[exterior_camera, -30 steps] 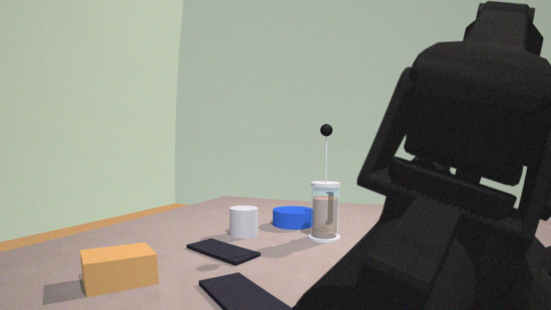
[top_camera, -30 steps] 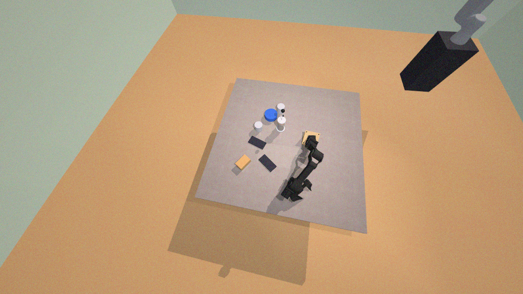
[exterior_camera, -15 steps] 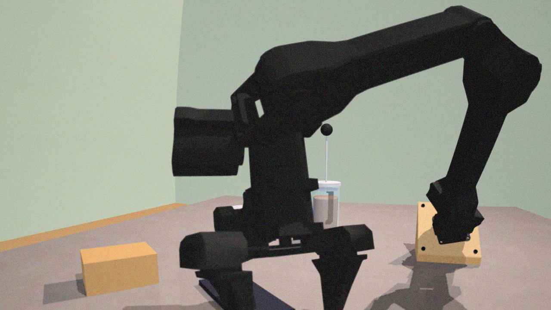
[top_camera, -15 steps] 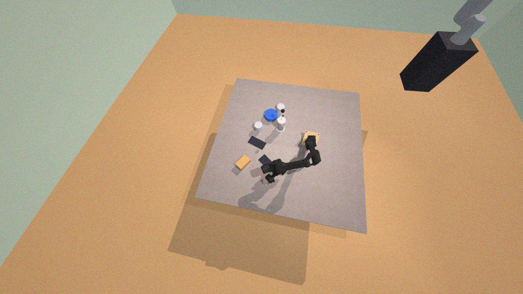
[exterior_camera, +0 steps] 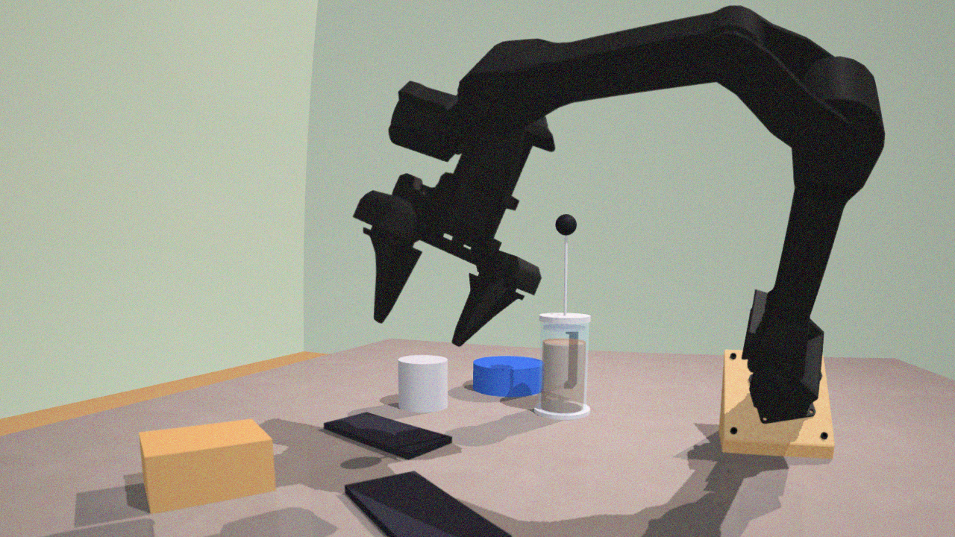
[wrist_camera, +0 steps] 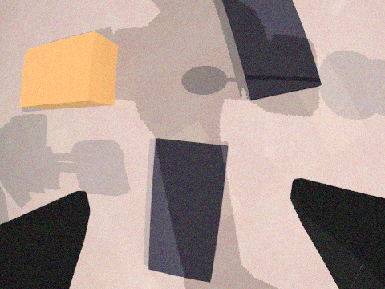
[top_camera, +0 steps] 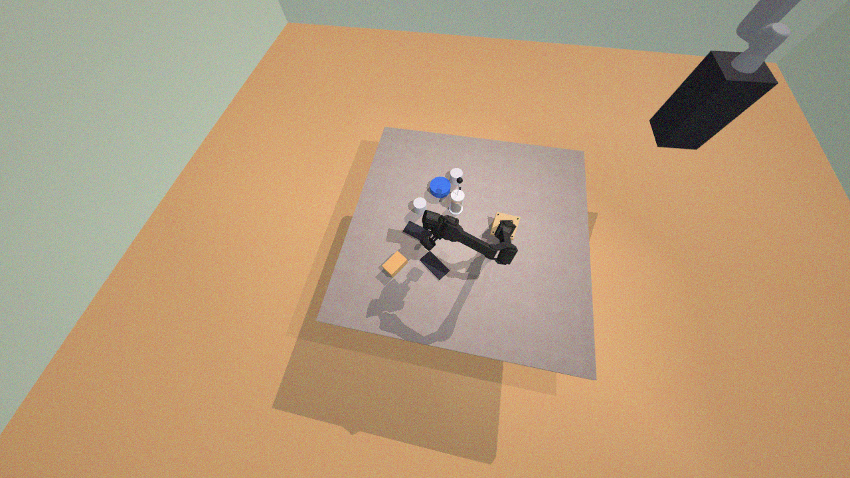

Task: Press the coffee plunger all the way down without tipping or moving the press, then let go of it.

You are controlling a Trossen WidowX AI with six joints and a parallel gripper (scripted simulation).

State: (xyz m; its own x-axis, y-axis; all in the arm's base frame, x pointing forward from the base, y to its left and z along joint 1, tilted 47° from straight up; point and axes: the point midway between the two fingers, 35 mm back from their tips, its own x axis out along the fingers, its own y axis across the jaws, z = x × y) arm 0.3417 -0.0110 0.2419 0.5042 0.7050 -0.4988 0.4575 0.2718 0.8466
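Right now the coffee press is 30 cm to the right of my gripper tip, 11 cm behind it and 1 cm below it.
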